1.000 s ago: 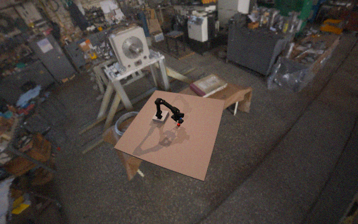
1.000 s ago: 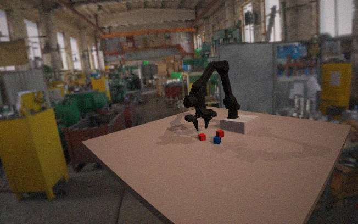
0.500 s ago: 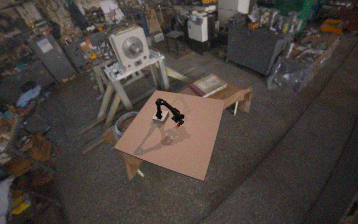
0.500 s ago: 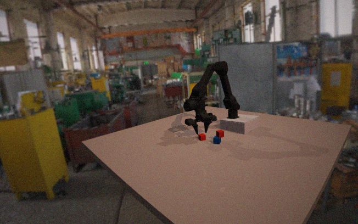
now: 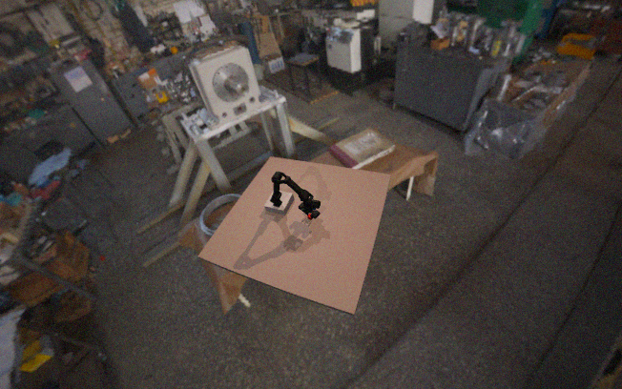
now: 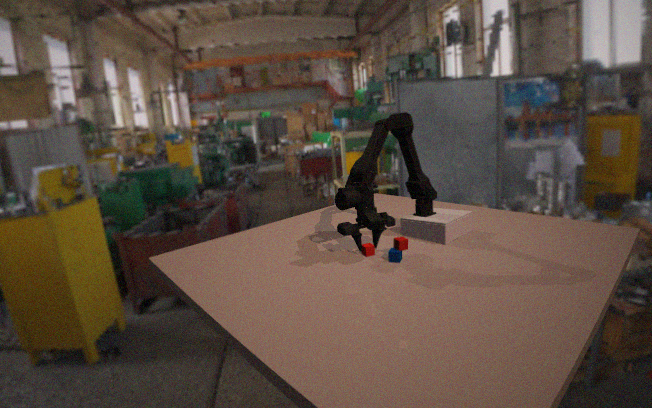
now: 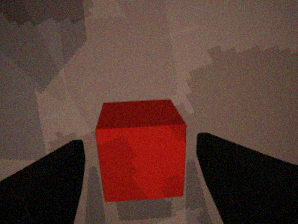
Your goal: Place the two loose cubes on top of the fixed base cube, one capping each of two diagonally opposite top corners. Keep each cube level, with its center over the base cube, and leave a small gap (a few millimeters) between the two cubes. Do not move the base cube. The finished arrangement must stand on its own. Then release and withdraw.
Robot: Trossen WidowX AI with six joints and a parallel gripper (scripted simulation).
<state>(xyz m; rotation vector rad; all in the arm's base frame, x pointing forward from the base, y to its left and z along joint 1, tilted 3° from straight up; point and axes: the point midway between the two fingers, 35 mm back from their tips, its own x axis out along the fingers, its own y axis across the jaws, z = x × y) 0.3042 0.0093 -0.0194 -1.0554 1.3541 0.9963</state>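
Now: the blue cube 2 cm behind my gripper tip and 10 cm to the left of it.
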